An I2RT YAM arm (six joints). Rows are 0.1 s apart.
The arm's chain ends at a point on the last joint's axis. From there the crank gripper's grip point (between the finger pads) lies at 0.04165 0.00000 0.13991 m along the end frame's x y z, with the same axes.
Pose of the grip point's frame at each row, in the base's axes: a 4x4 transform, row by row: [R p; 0 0 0 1], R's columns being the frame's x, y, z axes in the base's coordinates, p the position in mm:
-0.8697 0.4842 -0.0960 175.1; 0.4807 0.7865 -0.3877 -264.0; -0.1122 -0.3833 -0.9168 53.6; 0 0 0 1
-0.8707 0.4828 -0.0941 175.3; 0.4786 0.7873 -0.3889 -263.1; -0.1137 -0.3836 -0.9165 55.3; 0 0 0 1
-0.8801 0.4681 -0.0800 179.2; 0.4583 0.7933 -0.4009 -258.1; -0.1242 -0.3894 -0.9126 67.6; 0 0 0 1
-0.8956 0.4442 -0.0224 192.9; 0.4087 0.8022 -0.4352 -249.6; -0.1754 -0.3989 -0.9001 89.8; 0 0 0 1
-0.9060 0.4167 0.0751 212.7; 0.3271 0.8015 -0.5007 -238.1; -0.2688 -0.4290 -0.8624 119.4; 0 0 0 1
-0.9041 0.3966 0.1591 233.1; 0.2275 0.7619 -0.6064 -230.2; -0.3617 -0.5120 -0.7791 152.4; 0 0 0 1
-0.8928 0.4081 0.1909 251.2; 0.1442 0.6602 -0.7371 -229.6; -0.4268 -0.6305 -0.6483 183.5; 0 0 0 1
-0.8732 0.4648 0.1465 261.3; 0.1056 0.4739 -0.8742 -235.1; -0.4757 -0.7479 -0.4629 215.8; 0 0 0 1
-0.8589 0.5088 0.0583 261.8; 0.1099 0.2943 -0.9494 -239.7; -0.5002 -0.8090 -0.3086 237.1; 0 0 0 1
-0.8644 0.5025 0.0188 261.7; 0.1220 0.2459 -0.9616 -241.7; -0.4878 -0.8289 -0.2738 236.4; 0 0 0 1
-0.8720 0.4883 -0.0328 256.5; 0.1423 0.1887 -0.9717 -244.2; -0.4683 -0.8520 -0.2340 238.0; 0 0 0 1
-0.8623 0.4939 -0.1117 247.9; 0.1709 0.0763 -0.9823 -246.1; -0.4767 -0.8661 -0.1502 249.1; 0 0 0 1
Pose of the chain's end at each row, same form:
-0.8697 0.4842 -0.0960 224.8; 0.4807 0.7865 -0.3877 -229.8; -0.1122 -0.3833 -0.9168 186.5; 0 0 0 1
-0.8707 0.4828 -0.0941 224.7; 0.4786 0.7873 -0.3889 -228.6; -0.1137 -0.3836 -0.9165 188.3; 0 0 0 1
-0.8801 0.4681 -0.0800 227.0; 0.4583 0.7933 -0.4009 -221.1; -0.1242 -0.3894 -0.9126 200.5; 0 0 0 1
-0.8956 0.4442 -0.0224 233.3; 0.4087 0.8022 -0.4352 -205.7; -0.1754 -0.3989 -0.9001 223.0; 0 0 0 1
-0.9060 0.4167 0.0751 239.9; 0.3271 0.8015 -0.5007 -181.7; -0.2688 -0.4290 -0.8624 251.3; 0 0 0 1
-0.9041 0.3966 0.1591 248.5; 0.2275 0.7619 -0.6064 -154.8; -0.3617 -0.5120 -0.7791 276.5; 0 0 0 1
-0.8928 0.4081 0.1909 261.7; 0.1442 0.6602 -0.7371 -132.5; -0.4268 -0.6305 -0.6483 292.0; 0 0 0 1
-0.8732 0.4648 0.1465 277.2; 0.1056 0.4739 -0.8742 -117.2; -0.4757 -0.7479 -0.4629 300.4; 0 0 0 1
-0.8589 0.5088 0.0583 289.4; 0.1099 0.2943 -0.9494 -111.4; -0.5002 -0.8090 -0.3086 301.1; 0 0 0 1
-0.8644 0.5025 0.0188 295.1; 0.1220 0.2459 -0.9616 -112.2; -0.4878 -0.8289 -0.2738 295.0; 0 0 0 1
-0.8720 0.4883 -0.0328 297.4; 0.1423 0.1887 -0.9717 -114.2; -0.4683 -0.8520 -0.2340 290.2; 0 0 0 1
-0.8623 0.4939 -0.1117 299.4; 0.1709 0.0763 -0.9823 -115.8; -0.4767 -0.8661 -0.1502 290.0; 0 0 0 1

